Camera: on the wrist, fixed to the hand. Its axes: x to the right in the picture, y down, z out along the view.
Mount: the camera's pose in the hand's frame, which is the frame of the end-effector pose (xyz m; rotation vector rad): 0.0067 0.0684 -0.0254 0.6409 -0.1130 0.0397
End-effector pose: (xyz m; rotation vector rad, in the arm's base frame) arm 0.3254 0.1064 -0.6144 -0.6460 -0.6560 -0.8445
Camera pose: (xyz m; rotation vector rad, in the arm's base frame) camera 0.3919 0.1192 -0.6424 -0.1242 -0.9559 -0.5158
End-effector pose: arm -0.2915 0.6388 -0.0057 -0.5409 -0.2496 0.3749
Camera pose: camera -0.2963 0.6842 -0.0630 0.1061 -0.2126 0.4971
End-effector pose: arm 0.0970 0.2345 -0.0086 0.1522 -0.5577 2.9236
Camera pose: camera 0.0766 0.1822 -0.0556 0.3828 0.3872 3.0312
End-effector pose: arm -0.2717 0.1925 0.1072 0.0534 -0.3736 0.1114
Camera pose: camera -0.2644 0.2629 0.0882 0.6875 -0.4401 0.2651
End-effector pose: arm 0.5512 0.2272 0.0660 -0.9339 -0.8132 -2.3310
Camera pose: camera 0.5788 0.1607 0.0793 -0.7790 -1.4529 -1.7997
